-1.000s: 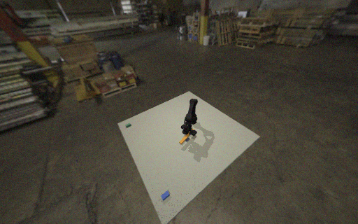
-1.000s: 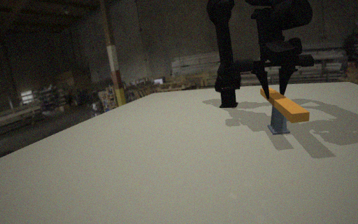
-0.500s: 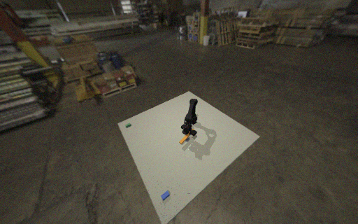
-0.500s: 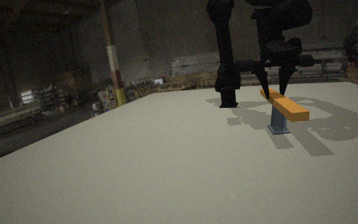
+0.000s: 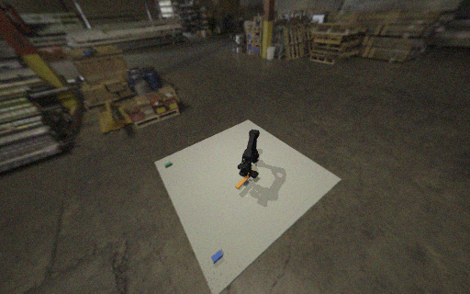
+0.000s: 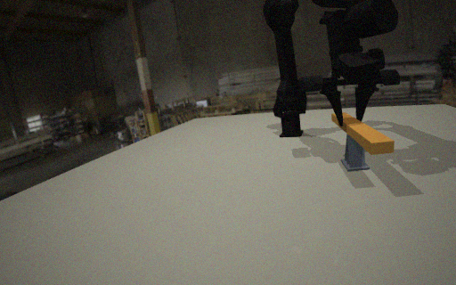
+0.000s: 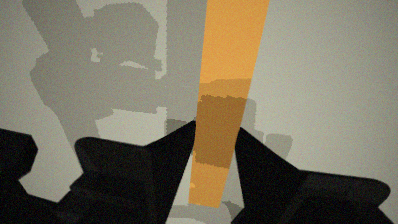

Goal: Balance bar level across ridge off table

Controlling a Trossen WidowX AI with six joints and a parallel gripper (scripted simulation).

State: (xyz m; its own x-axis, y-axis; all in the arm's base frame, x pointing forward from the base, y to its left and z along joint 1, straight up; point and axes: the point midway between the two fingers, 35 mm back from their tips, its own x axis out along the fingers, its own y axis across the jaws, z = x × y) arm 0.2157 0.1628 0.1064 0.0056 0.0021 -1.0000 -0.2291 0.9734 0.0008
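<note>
My gripper tip is 3 cm short of the bar and 1 cm to the right of it. From my gripper tip the other things lie so: green block 66 cm to the right, 52 cm ahead, 6 cm below; blue block 52 cm ahead, 34 cm to the left, 6 cm below.
</note>
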